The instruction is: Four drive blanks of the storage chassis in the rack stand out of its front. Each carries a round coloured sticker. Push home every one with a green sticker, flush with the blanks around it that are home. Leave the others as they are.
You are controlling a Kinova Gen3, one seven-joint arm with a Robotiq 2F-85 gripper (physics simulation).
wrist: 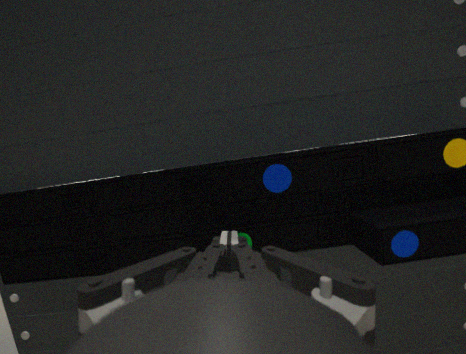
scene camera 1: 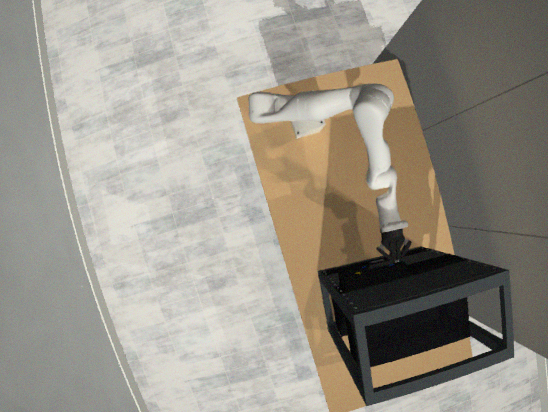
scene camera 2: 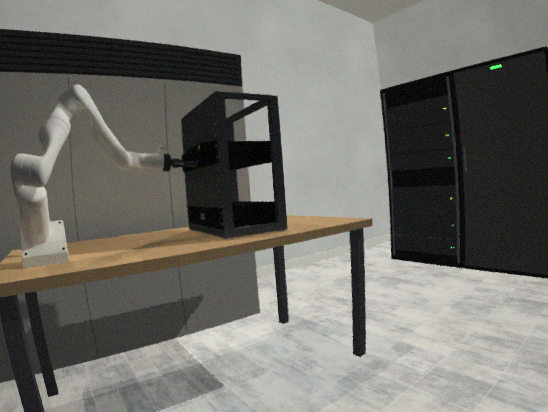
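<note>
The black storage chassis (scene camera 2: 207, 156) (wrist: 125, 210) sits in the dark rack (scene camera 1: 431, 298) (scene camera 2: 226, 200). My gripper (scene camera 1: 397, 261) (scene camera 2: 196, 163) (wrist: 229, 241) is shut and empty, its tips at the chassis front. In the wrist view, a green sticker (wrist: 246, 239) shows partly behind the fingertips, on the lower row; its blank looks about level with the front beside it, though contact is hidden. A blue sticker (wrist: 277, 178) is above and slightly right. Another blue sticker (wrist: 404, 244) is on a lower-right blank that clearly stands out. A yellow sticker (wrist: 455, 153) (scene camera 1: 358, 273) (scene camera 2: 199, 147) is at the upper right.
A dark grey panel (wrist: 200, 90) covers the rack front above the chassis, and another grey surface lies below it. Rack rail screws (wrist: 462, 51) run along the right. The rack stands on the wooden table (scene camera 1: 295, 210) (scene camera 2: 325, 225). A large server cabinet (scene camera 2: 500, 175) stands away to the right.
</note>
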